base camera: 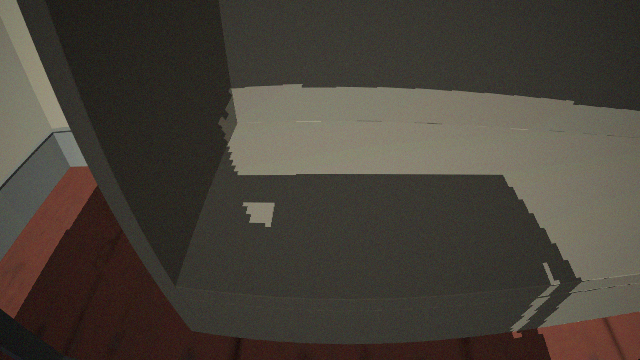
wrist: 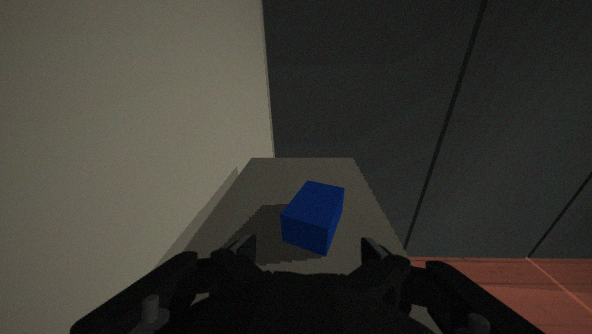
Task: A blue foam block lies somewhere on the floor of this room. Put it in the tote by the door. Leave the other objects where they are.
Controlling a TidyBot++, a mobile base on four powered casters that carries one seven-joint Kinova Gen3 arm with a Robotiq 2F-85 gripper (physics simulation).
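Places are measured from the arm's base along level axes (x ahead, y left, z up), in centimetres.
Pixels of known places: gripper, fingertip midpoint: (wrist: 307, 248).
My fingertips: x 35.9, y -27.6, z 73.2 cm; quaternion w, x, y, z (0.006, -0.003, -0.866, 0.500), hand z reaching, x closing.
Observation:
Behind a point stands the place of what it marks.
A blue block (wrist: 312, 215) @[x 35.3, y -34.3, z 70.8 cm] lies on a narrow grey surface (wrist: 280, 172) @[x 42.3, y -54.1, z 66.3 cm] in the wrist view, turned at an angle, with its shadow to its left. My gripper (wrist: 307, 248) @[x 35.9, y -27.6, z 73.2 cm] is open, one fingertip to each side of the block's near end as seen in the wrist view. Nothing is held; the block appears beyond the fingertips, and its exact distance is hard to tell. The gripper and the block do not show in the base camera view. The tote by the door does not show in either view.
A large grey open-fronted unit (base camera: 380, 240) @[x 30.3, y -3.0, z -29.7 cm] fills most of the base camera view, with red floor (base camera: 135, 285) @[x 29.2, y 26.7, z -39.7 cm] (wrist: 500, 280) @[x -95.1, y -99.6, z -39.7 cm] in front. A skirting board (base camera: 30, 195) @[x 41.8, y 56.3, z -36.5 cm] runs at the left. In the wrist view, a pale upright surface (wrist: 135, 125) @[x 56.2, y -37.1, z 81.4 cm] stands left and dark panels (wrist: 360, 75) @[x 10.5, y -116.3, z 87.1 cm] stand behind and right.

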